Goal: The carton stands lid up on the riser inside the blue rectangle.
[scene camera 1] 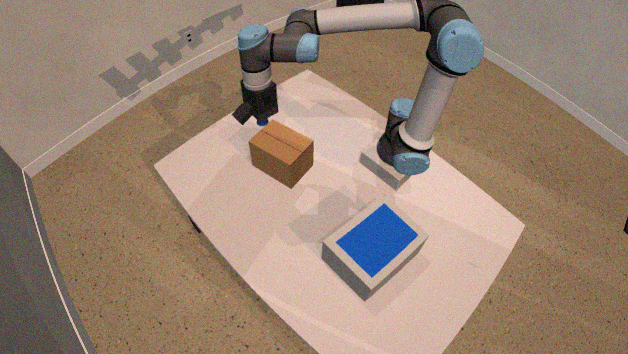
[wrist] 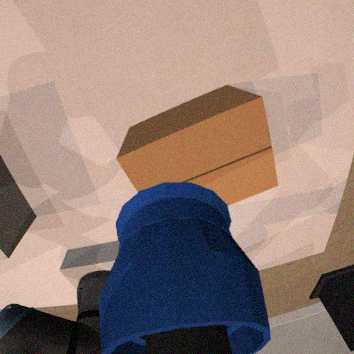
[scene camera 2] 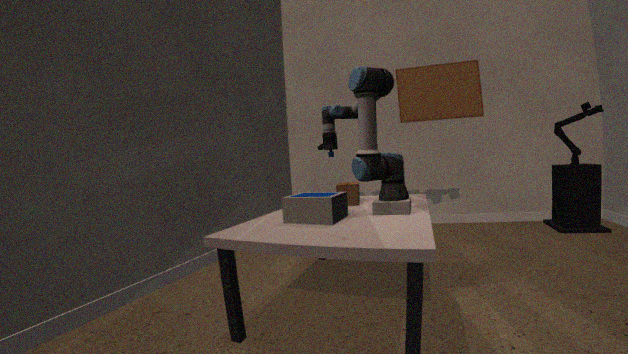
The suction cup (wrist: 177,265) is 3 cm from the lens. A brown carton (wrist: 220,140) is 24 cm from the lens. The marked spots on the brown carton and the suction cup are 22 cm apart.
